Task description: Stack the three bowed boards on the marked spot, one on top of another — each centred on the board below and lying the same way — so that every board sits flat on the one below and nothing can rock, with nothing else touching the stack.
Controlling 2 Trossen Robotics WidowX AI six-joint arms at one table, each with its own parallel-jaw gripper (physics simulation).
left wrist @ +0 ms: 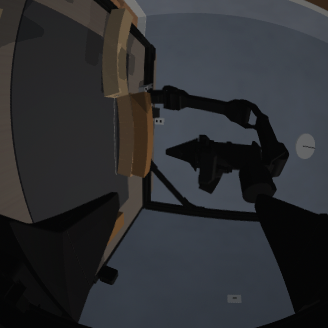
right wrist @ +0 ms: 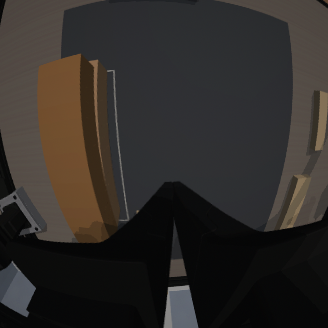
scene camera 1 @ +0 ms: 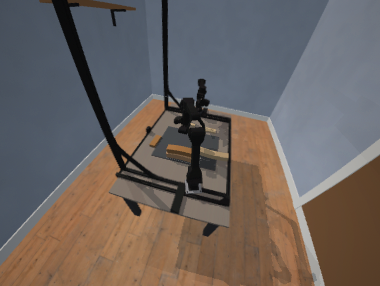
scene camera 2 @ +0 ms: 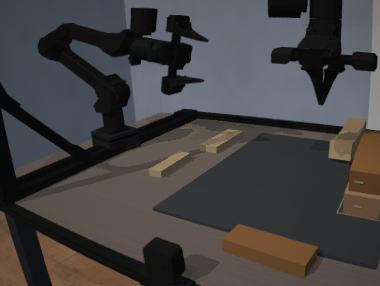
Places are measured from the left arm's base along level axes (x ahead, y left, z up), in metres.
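Pixels of known places: left gripper, between the fingertips: (left wrist: 190, 201) (scene camera 1: 197, 108) (scene camera 2: 205, 61); right gripper, between the fingertips: (left wrist: 165, 151) (right wrist: 171, 188) (scene camera 2: 321, 104); left arm's base, origin of its link: (scene camera 2: 114, 130); right arm's base, origin of its link: (right wrist: 16, 216) (scene camera 1: 193, 185).
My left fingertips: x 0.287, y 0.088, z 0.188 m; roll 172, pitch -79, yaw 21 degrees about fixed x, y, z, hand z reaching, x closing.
For each thing: its top centre in the pictures, then the offset to it from my left fingertips. "*": a spot on its surface instead. Level surfaces: height alone.
- brown-orange bowed board, centre of its top: (right wrist: 68, 178) (scene camera 2: 374, 142) (left wrist: 150, 133) (scene camera 1: 183, 149) dz -0.138, dx +0.365, dy +0.071 m
- paler bowed board, centre of its top: (right wrist: 78, 158) (scene camera 2: 373, 164) (left wrist: 137, 135) (scene camera 1: 182, 153) dz -0.179, dx +0.371, dy +0.064 m
- thin outlined spot, a spot on its surface: (right wrist: 117, 130) * dz -0.233, dx +0.334, dy +0.033 m
- light tan bowed board, centre of its top: (scene camera 2: 350, 128) (left wrist: 125, 50) (scene camera 1: 213, 152) dz -0.182, dx +0.236, dy +0.266 m
- dark mat, height of its surface: dz -0.234 m
- orange block, centre of its top: (scene camera 2: 269, 243) (left wrist: 114, 228) (scene camera 1: 155, 140) dz -0.218, dx +0.327, dy -0.217 m
A brown-orange bowed board (scene camera 1: 178, 148) (scene camera 2: 366, 167) (left wrist: 144, 130) (right wrist: 62, 145) lies on top of a paler bowed board (scene camera 2: 361, 203) (left wrist: 124, 135) (right wrist: 103, 135). The lower board stands at the thin outlined spot (scene camera 2: 340, 206) (right wrist: 117, 130). A light tan bowed board (scene camera 1: 214, 153) (scene camera 2: 347, 140) (left wrist: 115, 55) lies apart, beyond one end of the pair; in the right wrist view the fingers hide most of it. My right gripper (scene camera 2: 321, 101) (right wrist: 171, 188) is shut and empty, high above the mat. My left gripper (scene camera 2: 205, 60) (left wrist: 190, 201) is open and empty, raised away from the boards.
A dark mat (scene camera 2: 240, 190) (right wrist: 200, 100) lies on the table. Two small tan blocks (scene camera 2: 170, 165) (scene camera 2: 222, 141) (right wrist: 320, 120) (right wrist: 295, 200) lie beside it. An orange block (scene camera 1: 156, 141) (scene camera 2: 270, 250) (left wrist: 116, 227) lies at its near edge in scene camera 2. A black frame surrounds the table.
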